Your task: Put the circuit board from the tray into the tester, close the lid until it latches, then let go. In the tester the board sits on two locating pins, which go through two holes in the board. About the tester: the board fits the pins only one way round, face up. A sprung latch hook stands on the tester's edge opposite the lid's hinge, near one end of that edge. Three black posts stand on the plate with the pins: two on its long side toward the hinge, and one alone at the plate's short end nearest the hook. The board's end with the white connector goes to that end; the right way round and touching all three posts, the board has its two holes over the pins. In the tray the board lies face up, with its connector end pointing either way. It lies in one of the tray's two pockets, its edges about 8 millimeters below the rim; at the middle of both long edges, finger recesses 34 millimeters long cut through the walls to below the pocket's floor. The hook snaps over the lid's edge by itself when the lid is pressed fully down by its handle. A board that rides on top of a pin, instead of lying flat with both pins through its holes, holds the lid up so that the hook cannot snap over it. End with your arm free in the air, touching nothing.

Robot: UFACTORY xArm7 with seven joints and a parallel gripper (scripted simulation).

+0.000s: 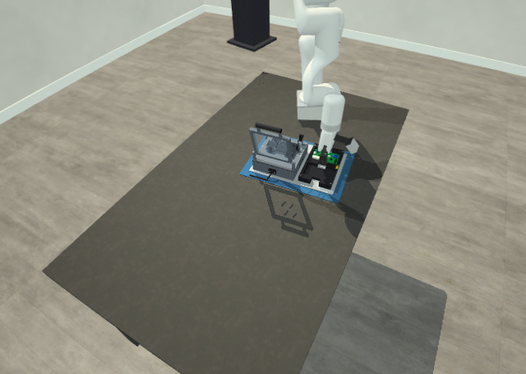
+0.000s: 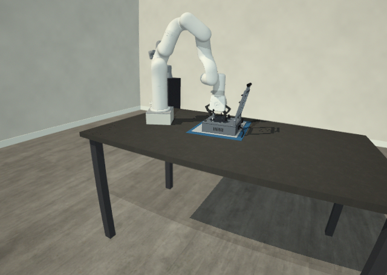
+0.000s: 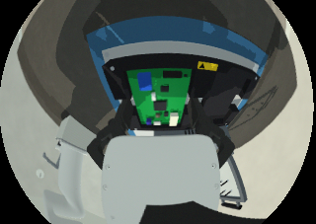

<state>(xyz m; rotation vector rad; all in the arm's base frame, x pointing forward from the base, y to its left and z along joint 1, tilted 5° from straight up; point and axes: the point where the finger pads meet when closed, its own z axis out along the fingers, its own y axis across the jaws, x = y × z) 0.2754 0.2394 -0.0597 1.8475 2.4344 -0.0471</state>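
The green circuit board lies right at my hand. The rest, counted from my hand: tester plate 140 mm to the right, 110 mm ahead, 50 mm above; then tester 120 mm ahead, 100 mm to the right, 90 mm above; then latch hook 110 mm to the right, 60 mm above, 30 mm ahead.
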